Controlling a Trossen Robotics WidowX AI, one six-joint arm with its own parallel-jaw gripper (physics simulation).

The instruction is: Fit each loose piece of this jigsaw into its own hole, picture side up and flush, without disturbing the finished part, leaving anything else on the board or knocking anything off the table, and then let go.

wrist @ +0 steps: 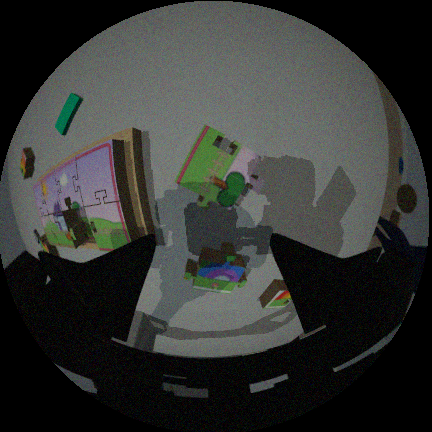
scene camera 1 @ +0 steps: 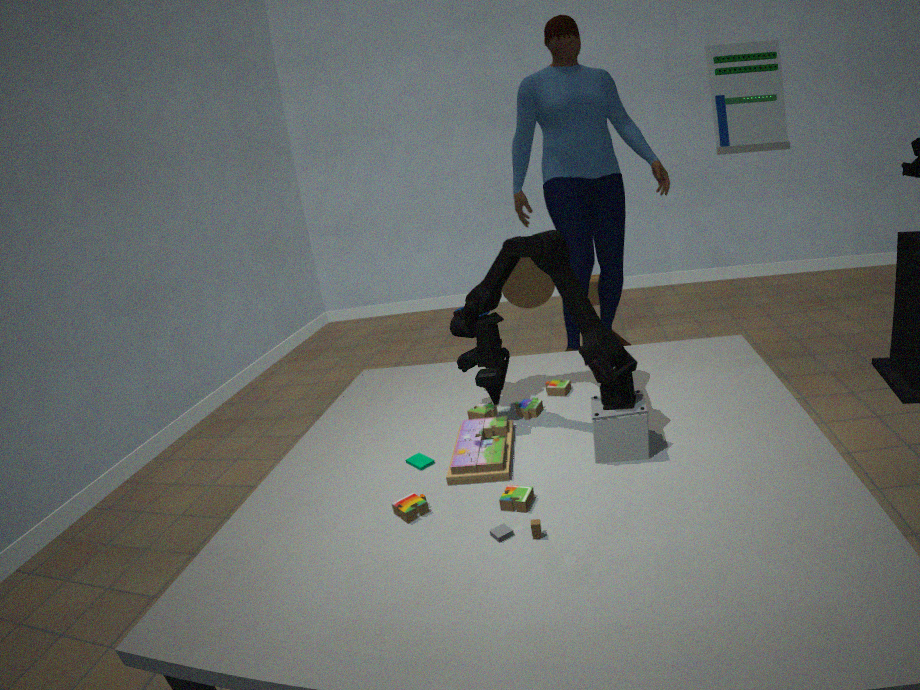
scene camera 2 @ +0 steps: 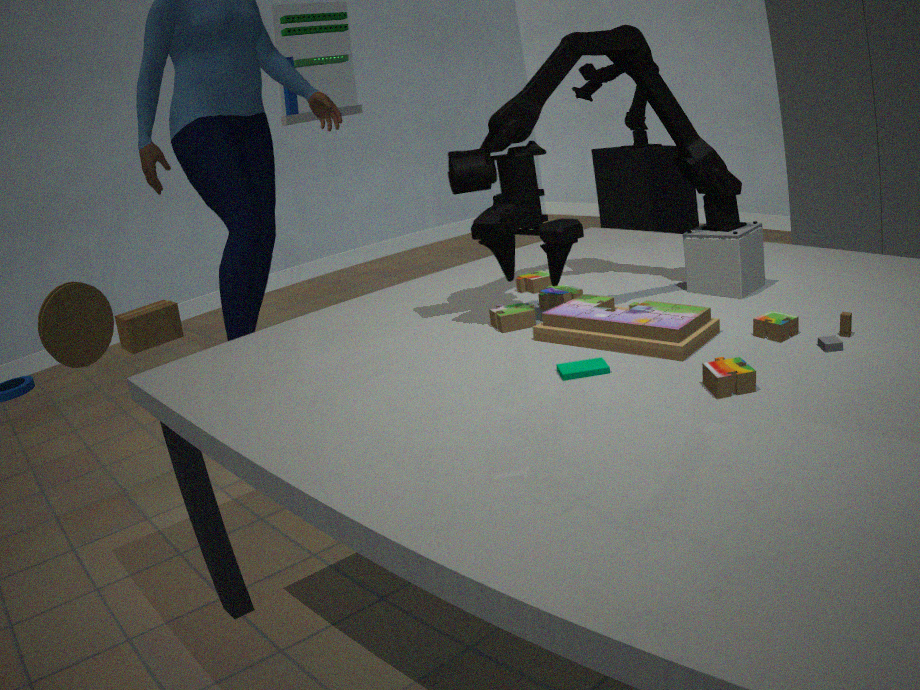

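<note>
My gripper (scene camera 1: 495, 401) (scene camera 2: 532, 282) (wrist: 213, 239) is open and empty, pointing down above the table beyond the board's far end. In the wrist view, the green tree piece (scene camera 1: 481, 410) (scene camera 2: 512, 317) (wrist: 210, 160) lies above the fingertip gap and the rainbow piece (scene camera 1: 529, 407) (scene camera 2: 558, 295) (wrist: 220, 274) below it. A red-and-green piece (scene camera 1: 558, 386) (wrist: 276, 296) lies farther back. A red-orange piece (scene camera 1: 410, 506) (scene camera 2: 729, 377) (wrist: 27, 162) and a green-orange piece (scene camera 1: 516, 498) (scene camera 2: 775, 326) lie near the board's other end. All lie picture up. The board (scene camera 1: 475, 479) (scene camera 2: 609, 343) holds a joined part with a dark gap.
A teal tile (scene camera 1: 419, 461) (scene camera 2: 583, 368) (wrist: 68, 114) lies beside the board. A grey tile (scene camera 1: 501, 532) (scene camera 2: 830, 343) and a small upright brown block (scene camera 1: 535, 528) (scene camera 2: 845, 323) stand near the green-orange piece. A person (scene camera 1: 575, 126) (scene camera 2: 215, 81) stands behind the table.
</note>
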